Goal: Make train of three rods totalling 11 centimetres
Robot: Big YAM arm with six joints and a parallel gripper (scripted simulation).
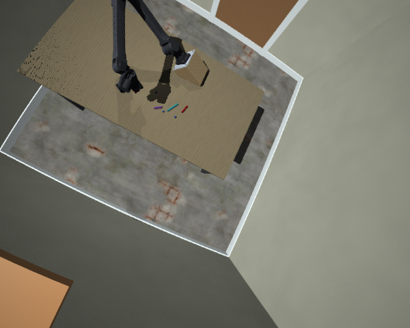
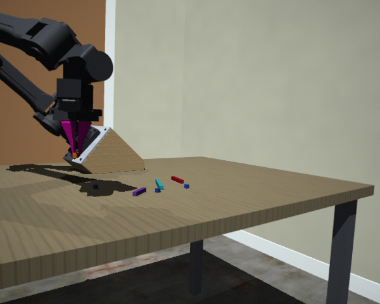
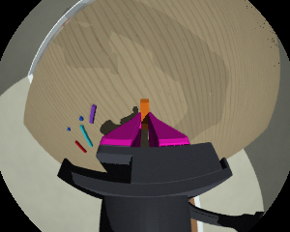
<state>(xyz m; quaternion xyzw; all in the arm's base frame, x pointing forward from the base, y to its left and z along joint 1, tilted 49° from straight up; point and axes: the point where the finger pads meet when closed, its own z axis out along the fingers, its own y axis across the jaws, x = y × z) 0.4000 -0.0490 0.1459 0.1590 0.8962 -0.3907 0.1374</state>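
My gripper is now 15 cm to the right of the purple rod and 10 cm above it. From my hand the other things lie so: turquoise rod 6 cm behind, 25 cm to the left, 10 cm below; red rod 10 cm behind, 33 cm to the left, 10 cm below; orange rod 1 cm below.
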